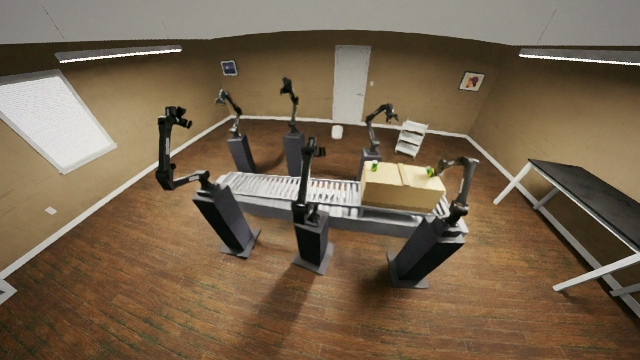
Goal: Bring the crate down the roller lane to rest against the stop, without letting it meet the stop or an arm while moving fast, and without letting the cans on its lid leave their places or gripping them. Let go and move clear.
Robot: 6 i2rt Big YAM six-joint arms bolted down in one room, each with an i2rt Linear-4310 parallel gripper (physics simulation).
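Note:
The tan crate (400, 192) sits upright at the right end of the roller lane (265, 187). Two green and yellow cans stand on its lid: the left can (374, 166) near the left edge, the right can (430, 172) near the right edge. The front right arm's gripper (436, 171) is low beside the right can; its fingers are too small and blurred to read. The front left gripper (187, 118), front middle gripper (321, 151), back left gripper (219, 98), back middle gripper (285, 82) and back right gripper (395, 117) are raised, apart from the crate. The stop cannot be made out.
A dark-topped table (585, 185) stands at the right. A white shelf cart (411, 135) and a white bin (337, 132) stand behind the lane. The arms' dark pedestals (222, 217) (311, 242) (430, 250) line the lane's near side; others stand along its far side.

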